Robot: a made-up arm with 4 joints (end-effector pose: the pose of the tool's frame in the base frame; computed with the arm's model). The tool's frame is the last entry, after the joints.
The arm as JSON. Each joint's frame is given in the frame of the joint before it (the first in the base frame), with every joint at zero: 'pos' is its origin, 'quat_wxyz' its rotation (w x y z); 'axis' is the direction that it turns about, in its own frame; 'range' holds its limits. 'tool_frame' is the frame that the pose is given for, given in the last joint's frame.
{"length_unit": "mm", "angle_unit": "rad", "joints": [
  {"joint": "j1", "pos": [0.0, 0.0, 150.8], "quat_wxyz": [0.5, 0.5, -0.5, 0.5], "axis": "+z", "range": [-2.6, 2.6]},
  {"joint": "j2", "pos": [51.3, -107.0, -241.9], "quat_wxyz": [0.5, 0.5, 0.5, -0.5], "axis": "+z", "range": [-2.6, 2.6]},
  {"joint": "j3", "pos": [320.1, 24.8, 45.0], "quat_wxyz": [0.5, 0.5, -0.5, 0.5], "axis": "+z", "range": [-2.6, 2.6]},
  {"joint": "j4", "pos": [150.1, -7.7, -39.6], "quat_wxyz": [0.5, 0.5, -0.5, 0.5], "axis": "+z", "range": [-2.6, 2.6]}
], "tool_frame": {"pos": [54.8, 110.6, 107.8], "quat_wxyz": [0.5, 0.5, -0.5, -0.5]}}
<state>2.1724 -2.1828 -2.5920 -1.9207</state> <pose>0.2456 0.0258 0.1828 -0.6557 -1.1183 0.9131</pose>
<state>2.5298 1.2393 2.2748 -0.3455</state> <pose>-0.2936 0.3290 0.0774 1.8046 -0.6317 -0.2909</pose>
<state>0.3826 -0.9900 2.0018 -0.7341</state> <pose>0.2441 0.2967 0.1153 -1.0728 -1.6596 -1.9234</pose>
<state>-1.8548 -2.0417 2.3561 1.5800</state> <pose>-0.2193 0.3210 0.0423 -0.8509 0.6839 -0.9476</pose>
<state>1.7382 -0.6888 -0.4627 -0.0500</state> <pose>0.2005 0.5860 0.3250 -0.8680 -1.5223 -0.2337</pose>
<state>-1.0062 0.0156 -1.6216 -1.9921</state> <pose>0.0517 0.8013 0.1549 1.6740 -0.7660 0.1077</pose>
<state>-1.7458 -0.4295 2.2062 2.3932</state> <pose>0.1497 0.4036 -0.0076 -0.5696 -1.4608 2.6212</pose>
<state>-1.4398 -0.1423 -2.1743 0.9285</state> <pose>0.1328 0.5435 0.1338 0.5602 1.3272 2.5259</pose>
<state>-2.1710 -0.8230 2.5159 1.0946</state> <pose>-0.1004 0.4766 0.0031 -1.4232 0.7857 -1.7656</pose>
